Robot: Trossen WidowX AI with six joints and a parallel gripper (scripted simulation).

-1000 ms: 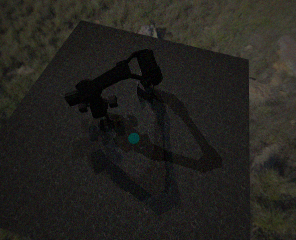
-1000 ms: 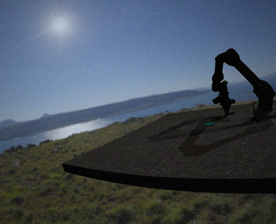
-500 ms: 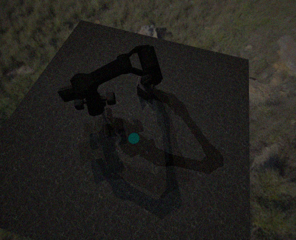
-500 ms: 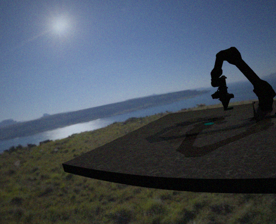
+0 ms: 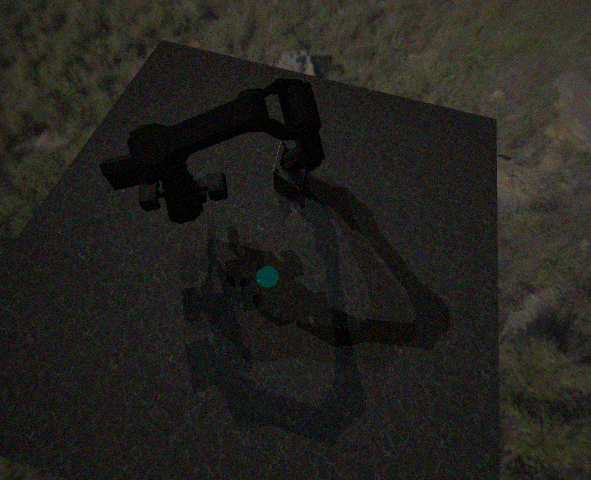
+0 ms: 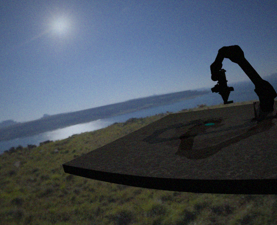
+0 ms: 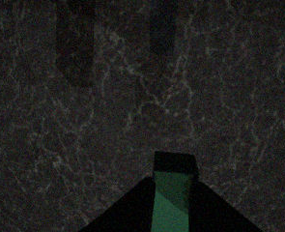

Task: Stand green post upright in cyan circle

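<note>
Right now my gripper tip is 12 cm short of the cyan circle, 21 cm to the right of it and 9 cm above it. The rest, counted from my gripper tip: green post: 2 cm behind, 1 cm to the right.
</note>
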